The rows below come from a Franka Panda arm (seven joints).
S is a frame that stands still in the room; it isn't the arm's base.
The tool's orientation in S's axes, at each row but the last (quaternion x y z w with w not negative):
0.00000 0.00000 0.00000 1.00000
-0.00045 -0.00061 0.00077 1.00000
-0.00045 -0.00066 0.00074 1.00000
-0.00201 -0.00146 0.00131 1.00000
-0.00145 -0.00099 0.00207 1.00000
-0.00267 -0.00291 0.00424 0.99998
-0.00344 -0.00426 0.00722 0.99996
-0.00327 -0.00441 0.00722 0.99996
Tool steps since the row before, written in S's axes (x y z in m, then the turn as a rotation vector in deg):
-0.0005 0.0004 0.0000 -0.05 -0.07 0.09
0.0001 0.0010 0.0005 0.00 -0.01 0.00
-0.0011 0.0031 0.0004 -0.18 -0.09 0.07
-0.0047 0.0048 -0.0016 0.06 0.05 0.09
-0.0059 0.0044 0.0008 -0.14 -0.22 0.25
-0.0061 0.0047 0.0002 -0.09 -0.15 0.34
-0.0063 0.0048 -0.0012 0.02 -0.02 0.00
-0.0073 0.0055 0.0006 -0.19 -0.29 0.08
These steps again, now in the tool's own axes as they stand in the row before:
-0.0005 0.0004 0.0000 -0.05 -0.07 0.09
0.0001 0.0010 0.0005 0.00 -0.01 0.00
-0.0011 0.0031 0.0004 -0.18 -0.09 0.07
-0.0047 0.0048 -0.0016 0.06 0.05 0.09
-0.0059 0.0044 0.0008 -0.14 -0.22 0.25
-0.0061 0.0048 0.0003 -0.09 -0.15 0.34
-0.0062 0.0049 -0.0011 0.02 -0.02 0.00
-0.0072 0.0056 0.0007 -0.19 -0.29 0.08

